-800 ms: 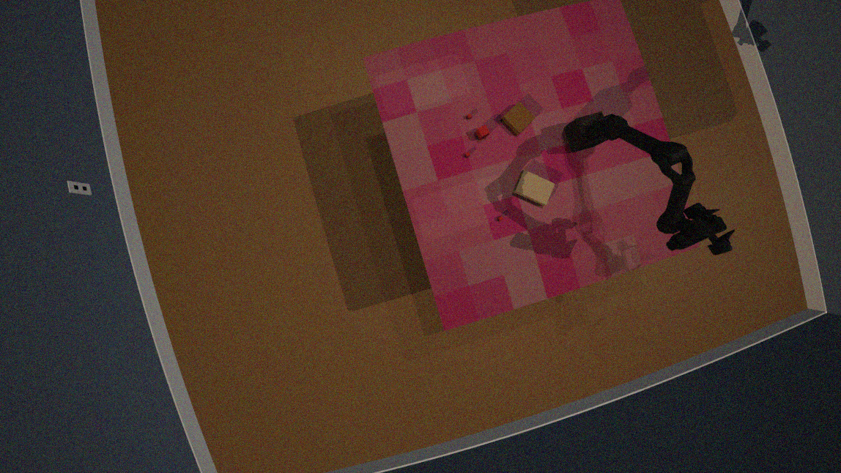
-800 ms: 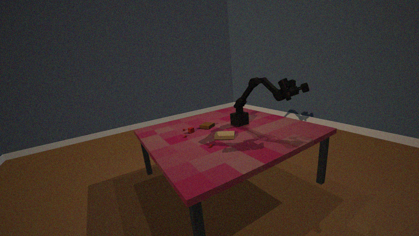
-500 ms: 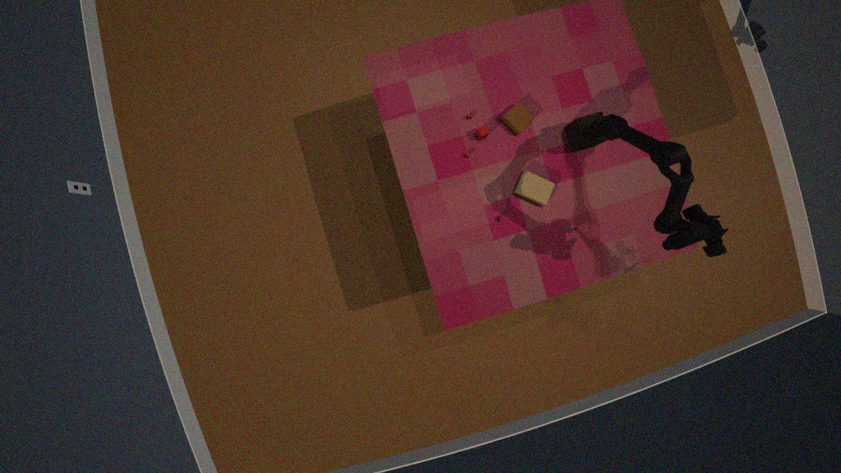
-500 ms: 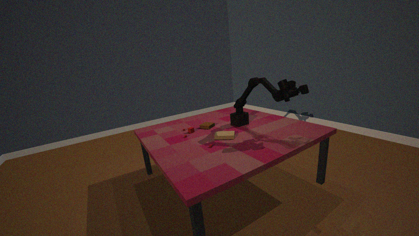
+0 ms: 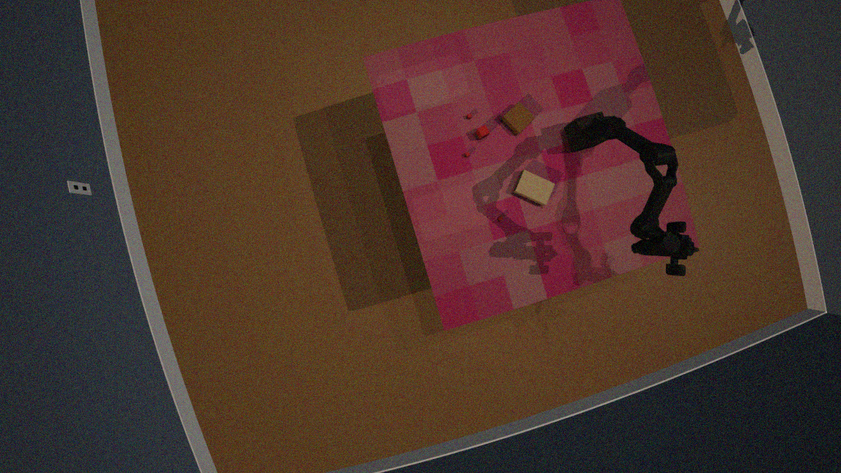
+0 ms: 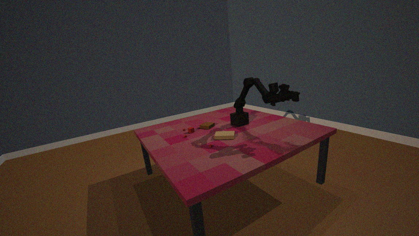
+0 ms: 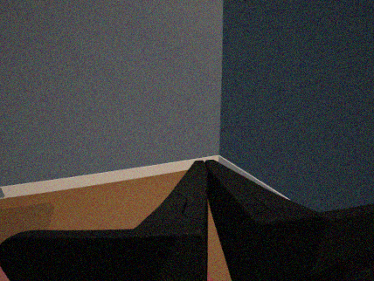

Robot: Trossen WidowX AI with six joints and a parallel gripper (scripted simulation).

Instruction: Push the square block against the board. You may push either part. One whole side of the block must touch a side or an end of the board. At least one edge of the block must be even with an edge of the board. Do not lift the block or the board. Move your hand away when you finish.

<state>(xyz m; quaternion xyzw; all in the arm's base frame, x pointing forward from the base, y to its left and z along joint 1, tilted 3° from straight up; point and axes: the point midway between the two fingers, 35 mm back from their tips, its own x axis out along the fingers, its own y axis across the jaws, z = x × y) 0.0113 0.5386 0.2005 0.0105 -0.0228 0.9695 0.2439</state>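
My gripper tip is 420 mm short of the red cube, 760 mm to the left of it and 300 mm above it. Round my gripper tip: board (320 mm ahead, 440 mm to the right, 310 mm below); darker tan square block (240 mm ahead, 750 mm to the right, 310 mm below).
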